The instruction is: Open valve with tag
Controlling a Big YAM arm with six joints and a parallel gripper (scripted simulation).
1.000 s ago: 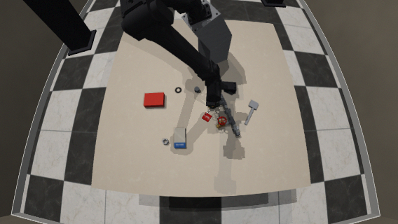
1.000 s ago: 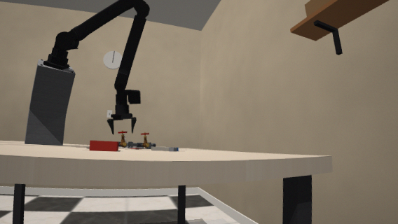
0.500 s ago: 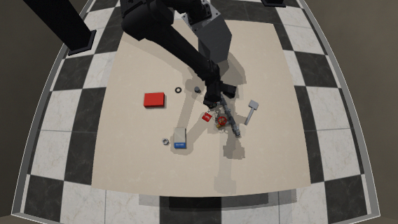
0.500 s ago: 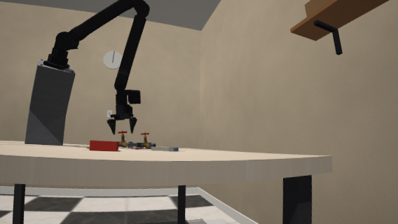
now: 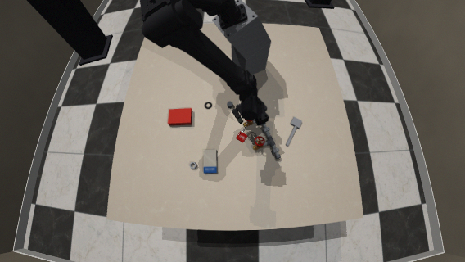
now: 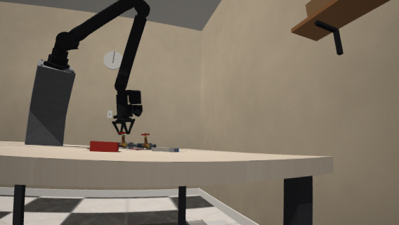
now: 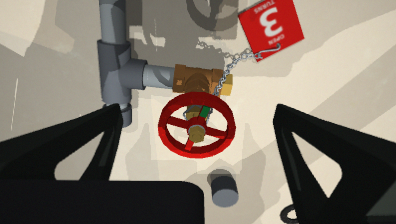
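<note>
My gripper is now 80 mm above the red tag, 50 mm to the left of it and 50 mm short of it. From my hand the other things lie so: blue box (210 mm to the right, 160 mm ahead, 70 mm below); then red block (340 mm to the right, 90 mm behind, 70 mm below); then grey hammer-like tool (230 mm to the left, 80 mm below, 60 mm ahead).
</note>
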